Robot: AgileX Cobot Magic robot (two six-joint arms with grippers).
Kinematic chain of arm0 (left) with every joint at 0, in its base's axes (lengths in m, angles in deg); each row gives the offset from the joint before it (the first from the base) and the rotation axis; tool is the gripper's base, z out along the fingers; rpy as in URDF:
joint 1: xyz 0 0 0.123 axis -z
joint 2: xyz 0 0 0 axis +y
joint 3: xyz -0.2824 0 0.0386 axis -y
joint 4: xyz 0.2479 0 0.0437 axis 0.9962 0 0.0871
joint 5: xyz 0 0 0 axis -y
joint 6: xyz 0.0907 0 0.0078 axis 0.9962 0 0.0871
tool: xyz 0 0 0 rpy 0 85 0
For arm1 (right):
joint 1: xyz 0 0 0.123 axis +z
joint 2: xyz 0 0 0 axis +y
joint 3: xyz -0.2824 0 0.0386 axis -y
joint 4: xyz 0.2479 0 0.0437 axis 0.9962 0 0.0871
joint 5: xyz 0 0 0 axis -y
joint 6: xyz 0.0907 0 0.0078 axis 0.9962 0 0.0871
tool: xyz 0 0 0 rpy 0 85 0
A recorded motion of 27 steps. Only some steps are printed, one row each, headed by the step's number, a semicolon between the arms.
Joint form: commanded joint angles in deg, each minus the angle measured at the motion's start. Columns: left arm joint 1, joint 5, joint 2, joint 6, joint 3, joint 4; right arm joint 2, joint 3, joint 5, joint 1, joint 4, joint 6.
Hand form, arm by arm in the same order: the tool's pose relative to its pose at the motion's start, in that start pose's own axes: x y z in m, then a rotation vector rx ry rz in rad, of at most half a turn. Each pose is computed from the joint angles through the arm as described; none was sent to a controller.
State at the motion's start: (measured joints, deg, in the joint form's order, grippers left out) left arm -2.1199 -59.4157 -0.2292 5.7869 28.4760 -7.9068; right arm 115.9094 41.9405 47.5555 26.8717 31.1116 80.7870
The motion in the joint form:
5: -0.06 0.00 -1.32 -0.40 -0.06 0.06; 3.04 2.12 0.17 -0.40 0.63 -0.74
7: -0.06 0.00 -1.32 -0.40 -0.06 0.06; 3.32 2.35 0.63 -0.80 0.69 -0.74
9: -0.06 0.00 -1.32 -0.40 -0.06 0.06; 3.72 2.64 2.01 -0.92 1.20 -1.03
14: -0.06 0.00 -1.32 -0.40 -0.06 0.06; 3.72 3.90 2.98 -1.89 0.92 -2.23
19: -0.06 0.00 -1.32 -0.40 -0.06 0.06; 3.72 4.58 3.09 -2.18 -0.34 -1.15
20: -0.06 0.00 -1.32 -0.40 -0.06 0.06; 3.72 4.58 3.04 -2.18 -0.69 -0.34
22: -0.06 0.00 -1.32 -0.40 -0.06 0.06; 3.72 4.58 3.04 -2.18 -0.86 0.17
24: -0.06 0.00 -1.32 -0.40 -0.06 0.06; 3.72 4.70 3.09 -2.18 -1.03 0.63
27: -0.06 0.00 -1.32 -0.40 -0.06 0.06; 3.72 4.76 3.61 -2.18 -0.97 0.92
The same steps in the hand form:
5: 0.0019 -0.0003 -0.0029 -0.0024 -0.0218 -0.0043; -0.0001 -0.0073 0.0122 0.0127 -0.0182 -0.0088
7: 0.0019 -0.0003 -0.0029 -0.0024 -0.0218 -0.0043; -0.0022 -0.0068 0.0140 0.0054 -0.0268 -0.0057
9: 0.0019 -0.0003 -0.0029 -0.0024 -0.0218 -0.0043; -0.0035 -0.0056 0.0157 -0.0155 -0.0399 -0.0052
14: 0.0019 -0.0003 -0.0029 -0.0024 -0.0218 -0.0043; -0.0067 0.0027 0.0205 -0.0526 -0.0512 -0.0146
19: 0.0019 -0.0003 -0.0029 -0.0024 -0.0218 -0.0043; -0.0057 0.0066 0.0227 -0.0686 -0.0373 -0.0039
20: 0.0019 -0.0003 -0.0029 -0.0024 -0.0218 -0.0043; -0.0053 0.0066 0.0227 -0.0688 -0.0321 0.0061
22: 0.0019 -0.0003 -0.0029 -0.0024 -0.0218 -0.0043; -0.0050 0.0066 0.0227 -0.0692 -0.0296 0.0131
24: 0.0019 -0.0003 -0.0029 -0.0024 -0.0218 -0.0043; -0.0046 0.0073 0.0230 -0.0725 -0.0269 0.0199
27: 0.0019 -0.0003 -0.0029 -0.0024 -0.0218 -0.0043; -0.0047 0.0083 0.0231 -0.0823 -0.0287 0.0260

